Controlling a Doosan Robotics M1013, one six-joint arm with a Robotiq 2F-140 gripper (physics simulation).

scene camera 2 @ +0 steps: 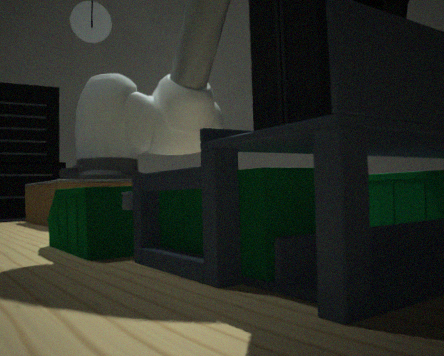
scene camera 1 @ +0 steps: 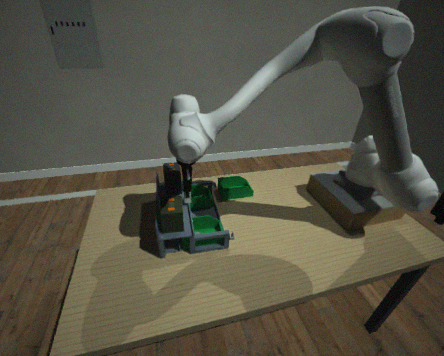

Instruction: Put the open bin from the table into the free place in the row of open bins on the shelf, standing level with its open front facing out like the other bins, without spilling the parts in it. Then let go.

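Places are measured from the arm's base along level axes (x left, y back, z up), in millimetres.
Pixels of known places: gripper, fingertip midpoint: (scene camera 1: 187,201); arm's base at its link origin: (scene camera 2: 107,181) (scene camera 1: 357,187).
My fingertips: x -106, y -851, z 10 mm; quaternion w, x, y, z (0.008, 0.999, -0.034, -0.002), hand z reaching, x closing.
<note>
For each thing: its top centre in the pictures, then the offset to it from my fingertips. "spot": a spot on its surface instead. Level surfaces: height alone.
- green open bin at a spot on its surface: (scene camera 2: 90,222) spot: dx -202, dy +205, dz -73 mm
- dark box at its top centre: (scene camera 1: 171,166) dx -126, dy -42, dz +112 mm
- olive box at its top centre: (scene camera 1: 171,204) dx +104, dy -79, dz +87 mm
- table at its surface level: dz -112 mm
A green open bin (scene camera 1: 235,189) (scene camera 2: 90,222) stands upright on the table, just beyond the back right corner of the grey shelf (scene camera 1: 186,226) (scene camera 2: 340,225) and apart from it. Any parts inside are too dark to tell. On the shelf's lower front level, one green bin (scene camera 1: 201,199) sits toward the back and another green bin (scene camera 1: 206,225) nearer scene camera 1, with a dark stretch between them. My gripper (scene camera 1: 188,200) points down at the shelf's upper level, close beside the boxes there. It is shut and empty, away from the bin on the table.
A dark box (scene camera 1: 172,179) and an olive box (scene camera 1: 172,216) with orange marks stand on the shelf's upper level, close to my fingers. The robot's base stands on a wooden block (scene camera 1: 345,205) (scene camera 2: 39,202) at the right of the table (scene camera 1: 280,235).
</note>
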